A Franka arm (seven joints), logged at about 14 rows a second.
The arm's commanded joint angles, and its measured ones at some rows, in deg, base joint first. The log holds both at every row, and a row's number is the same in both.
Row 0, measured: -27.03, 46.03, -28.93, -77.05, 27.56, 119.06, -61.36
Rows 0 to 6, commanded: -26.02, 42.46, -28.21, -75.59, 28.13, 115.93, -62.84; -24.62, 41.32, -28.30, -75.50, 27.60, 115.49, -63.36; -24.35, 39.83, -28.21, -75.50, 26.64, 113.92, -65.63; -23.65, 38.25, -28.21, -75.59, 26.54, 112.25, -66.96; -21.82, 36.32, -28.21, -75.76, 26.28, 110.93, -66.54; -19.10, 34.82, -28.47, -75.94, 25.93, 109.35, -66.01; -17.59, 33.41, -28.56, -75.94, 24.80, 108.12, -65.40
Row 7, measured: -21.03, 37.31, -28.34, -74.46, 26.87, 110.60, -65.31
